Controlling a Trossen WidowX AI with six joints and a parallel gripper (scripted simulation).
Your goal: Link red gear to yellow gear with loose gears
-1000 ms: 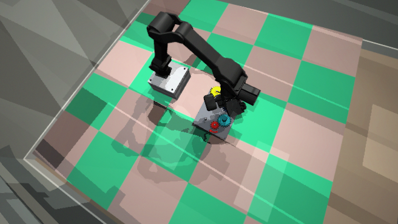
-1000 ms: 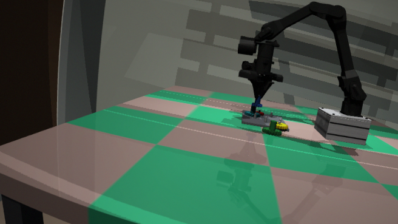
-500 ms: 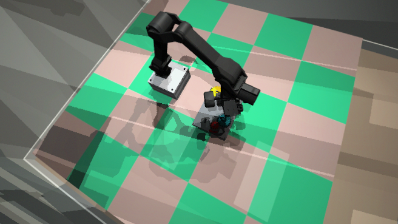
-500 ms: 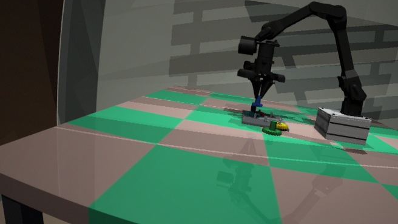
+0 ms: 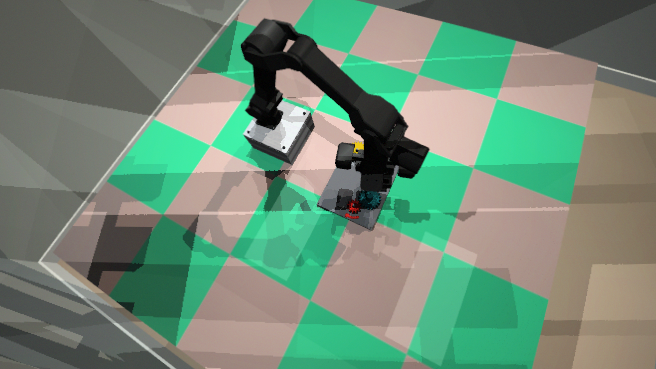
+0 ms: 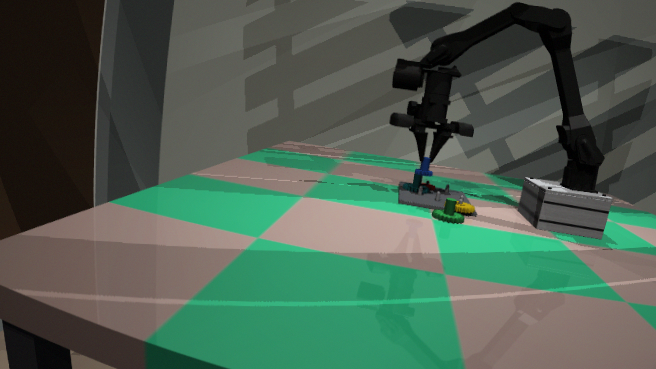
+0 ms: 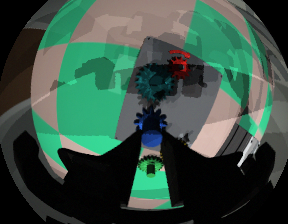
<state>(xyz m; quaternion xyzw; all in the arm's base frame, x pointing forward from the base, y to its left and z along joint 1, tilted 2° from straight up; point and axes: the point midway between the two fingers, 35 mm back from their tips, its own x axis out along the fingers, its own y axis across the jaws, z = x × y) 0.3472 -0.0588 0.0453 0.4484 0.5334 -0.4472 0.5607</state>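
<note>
Right now my gripper tip is 6 cm above the teal gear and 5 cm to the left of it. Also, from my gripper tip: yellow gear 8 cm to the left, 8 cm behind, 7 cm below; blue gear 1 cm below; red gear 9 cm to the right, 7 cm below, 3 cm behind.
</note>
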